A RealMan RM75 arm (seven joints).
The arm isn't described. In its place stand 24 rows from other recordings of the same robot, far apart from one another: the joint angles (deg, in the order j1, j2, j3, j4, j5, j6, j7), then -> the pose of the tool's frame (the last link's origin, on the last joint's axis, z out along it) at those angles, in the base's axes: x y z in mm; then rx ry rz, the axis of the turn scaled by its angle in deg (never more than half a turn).
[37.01 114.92 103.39 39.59 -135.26 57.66 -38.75] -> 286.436 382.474 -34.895 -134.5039 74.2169 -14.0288
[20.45 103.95 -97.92 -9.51 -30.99 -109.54 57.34] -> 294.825 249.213 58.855 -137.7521 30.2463 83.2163
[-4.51 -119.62 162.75 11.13 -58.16 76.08 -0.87] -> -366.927 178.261 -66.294 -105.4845 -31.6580 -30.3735
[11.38 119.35 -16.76 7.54 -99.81 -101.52 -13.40] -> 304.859 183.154 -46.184 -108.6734 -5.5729 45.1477
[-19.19 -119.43 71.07 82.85 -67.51 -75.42 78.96] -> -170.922 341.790 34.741 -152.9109 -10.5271 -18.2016
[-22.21 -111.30 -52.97 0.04 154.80 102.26 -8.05] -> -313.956 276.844 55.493 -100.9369 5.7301 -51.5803
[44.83 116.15 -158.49 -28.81 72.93 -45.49 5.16] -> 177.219 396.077 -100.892 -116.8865 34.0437 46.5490
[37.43 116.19 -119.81 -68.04 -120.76 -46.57 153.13] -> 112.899 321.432 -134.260 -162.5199 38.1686 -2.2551
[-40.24 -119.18 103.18 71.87 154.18 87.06 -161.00] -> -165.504 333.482 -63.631 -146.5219 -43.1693 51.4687
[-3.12 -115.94 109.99 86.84 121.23 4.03 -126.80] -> -177.958 338.790 1.925 -112.7041 -22.9646 -26.2832
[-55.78 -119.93 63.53 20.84 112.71 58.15 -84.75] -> -157.853 413.232 -94.250 -163.9410 -20.8633 -12.4541
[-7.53 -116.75 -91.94 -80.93 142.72 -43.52 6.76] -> -277.900 339.256 23.304 -105.2989 -77.8067 -12.2290
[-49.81 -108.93 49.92 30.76 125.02 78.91 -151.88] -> -207.478 422.586 25.572 -130.6786 -109.0994 -19.2102
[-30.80 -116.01 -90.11 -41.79 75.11 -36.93 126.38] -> -222.475 404.334 -46.309 -138.1634 1.6309 -12.8974
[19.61 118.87 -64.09 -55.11 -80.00 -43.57 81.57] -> 265.909 395.685 62.352 -113.6428 36.0695 36.8255
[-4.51 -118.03 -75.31 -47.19 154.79 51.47 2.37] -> -303.145 316.660 35.873 -81.1782 -26.7367 -41.2448
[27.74 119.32 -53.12 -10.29 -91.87 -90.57 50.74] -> 262.805 265.288 -69.056 -153.4632 29.9166 61.5518
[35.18 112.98 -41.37 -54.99 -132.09 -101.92 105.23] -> 248.196 346.525 70.931 -164.3849 48.3685 10.4325
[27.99 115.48 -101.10 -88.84 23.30 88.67 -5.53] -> 184.404 319.653 -15.406 -132.6005 59.4348 -38.5094
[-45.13 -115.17 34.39 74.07 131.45 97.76 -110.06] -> -150.156 401.877 133.574 -149.5799 -24.5550 -17.1484
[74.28 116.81 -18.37 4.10 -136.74 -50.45 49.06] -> 79.984 431.802 -116.071 -161.2008 -13.5845 18.5995
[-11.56 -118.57 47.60 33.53 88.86 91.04 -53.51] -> -318.037 252.271 12.052 -137.1214 -23.2653 -50.6206
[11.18 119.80 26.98 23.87 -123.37 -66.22 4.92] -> 315.671 243.177 -85.794 -101.0363 41.4235 43.1127
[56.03 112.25 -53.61 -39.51 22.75 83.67 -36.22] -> 206.582 425.713 27.542 -139.7023 74.5843 -26.8182
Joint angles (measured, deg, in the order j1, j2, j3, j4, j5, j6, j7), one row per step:
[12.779, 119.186, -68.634, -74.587, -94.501, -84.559, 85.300]
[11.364, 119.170, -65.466, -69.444, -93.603, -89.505, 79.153]
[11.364, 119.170, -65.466, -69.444, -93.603, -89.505, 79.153]
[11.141, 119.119, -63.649, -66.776, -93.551, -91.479, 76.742]
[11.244, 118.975, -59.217, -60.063, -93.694, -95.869, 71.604]
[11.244, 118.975, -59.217, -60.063, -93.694, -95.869, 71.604]
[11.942, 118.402, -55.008, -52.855, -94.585, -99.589, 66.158]
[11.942, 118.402, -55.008, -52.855, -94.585, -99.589, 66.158]
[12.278, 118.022, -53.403, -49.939, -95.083, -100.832, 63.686]
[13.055, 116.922, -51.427, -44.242, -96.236, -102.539, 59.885]
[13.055, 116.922, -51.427, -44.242, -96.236, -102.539, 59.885]
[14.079, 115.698, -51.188, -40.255, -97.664, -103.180, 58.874]
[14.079, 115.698, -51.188, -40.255, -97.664, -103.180, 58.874]
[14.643, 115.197, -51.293, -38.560, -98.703, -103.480, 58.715]
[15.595, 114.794, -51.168, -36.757, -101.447, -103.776, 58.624]
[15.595, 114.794, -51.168, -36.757, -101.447, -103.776, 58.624]
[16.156, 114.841, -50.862, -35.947, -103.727, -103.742, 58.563]
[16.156, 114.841, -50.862, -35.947, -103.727, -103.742, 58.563]
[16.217, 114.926, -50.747, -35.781, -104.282, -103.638, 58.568]
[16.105, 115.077, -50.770, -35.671, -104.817, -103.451, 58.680]
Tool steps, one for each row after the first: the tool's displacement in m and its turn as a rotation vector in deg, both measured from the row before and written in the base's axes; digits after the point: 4 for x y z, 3 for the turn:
[0.0234, -0.0153, -0.0010, -1.176, 1.554, 0.702]
[0.0000, 0.0000, 0.0000, 0.000, 0.000, 0.000]
[0.0102, -0.0054, 0.0002, -0.269, 0.853, -0.144]
[0.0204, -0.0117, -0.0004, -0.531, 2.691, -0.533]
[0.0000, 0.0000, 0.0000, 0.000, 0.000, 0.000]
[0.0178, -0.0105, -0.0013, -0.146, 2.371, -0.165]
[0.0000, 0.0000, 0.0000, 0.000, 0.000, 0.000]
[0.0067, -0.0039, -0.0003, 0.247, 0.729, 0.142]
[0.0117, -0.0070, -0.0024, -0.529, 1.018, -0.226]
[0.0000, 0.0000, 0.0000, 0.000, 0.000, 0.000]
[0.0070, -0.0033, -0.0030, -2.235, -0.014, -0.761]
[0.0000, 0.0000, 0.0000, 0.000, 0.000, 0.000]
[0.0025, -0.0018, -0.0024, -1.609, -0.219, -0.307]
[0.0031, -0.0024, -0.0049, -2.760, -1.164, -0.166]
[0.0000, 0.0000, 0.0000, 0.000, 0.000, 0.000]
[0.0019, -0.0017, -0.0043, -1.746, -1.059, -0.108]
[0.0000, 0.0000, 0.0000, 0.000, 0.000, 0.000]
[0.0006, -0.0006, -0.0014, -0.351, -0.247, -0.159]
[0.0010, -0.0015, -0.0020, -0.456, -0.265, -0.364]

